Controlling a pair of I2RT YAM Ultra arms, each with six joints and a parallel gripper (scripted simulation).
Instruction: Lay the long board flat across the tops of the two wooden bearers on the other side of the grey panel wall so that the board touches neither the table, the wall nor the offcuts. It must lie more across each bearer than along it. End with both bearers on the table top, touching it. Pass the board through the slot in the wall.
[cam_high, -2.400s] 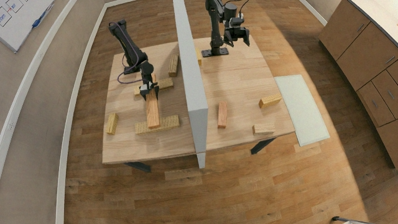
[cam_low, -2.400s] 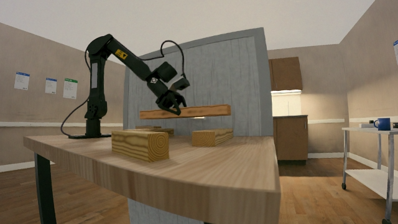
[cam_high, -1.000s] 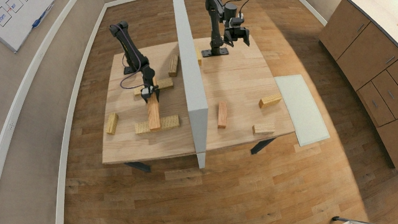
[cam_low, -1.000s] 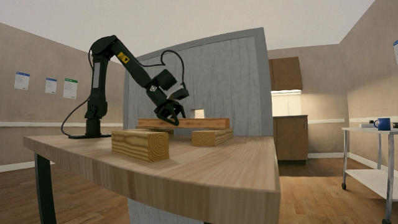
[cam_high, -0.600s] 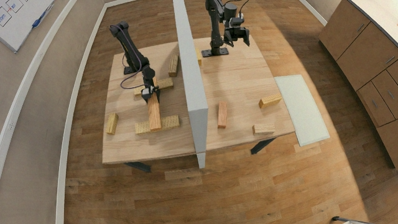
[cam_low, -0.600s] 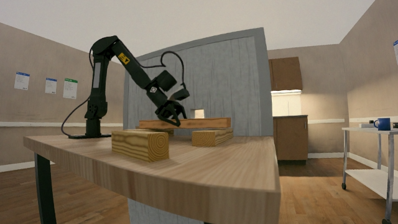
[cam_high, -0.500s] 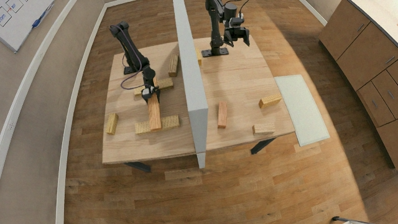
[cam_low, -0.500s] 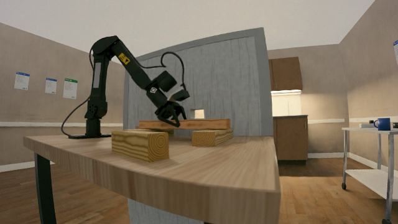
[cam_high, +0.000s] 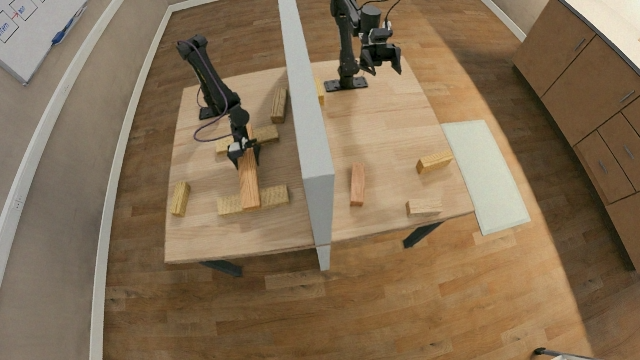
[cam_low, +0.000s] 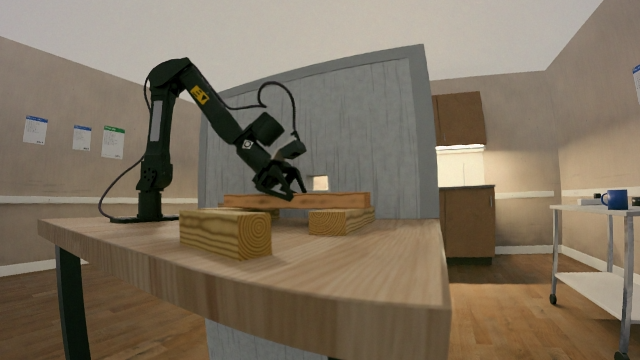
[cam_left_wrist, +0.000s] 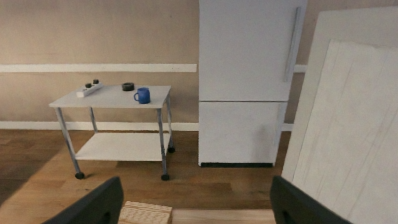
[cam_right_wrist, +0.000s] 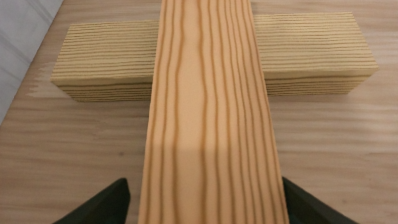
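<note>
Right now my right hand is 10 mm past the long board and 10 mm above it. From my right hand the other things lie so: small block: 50 mm ahead, 300 mm to the right, 40 mm below.
</note>
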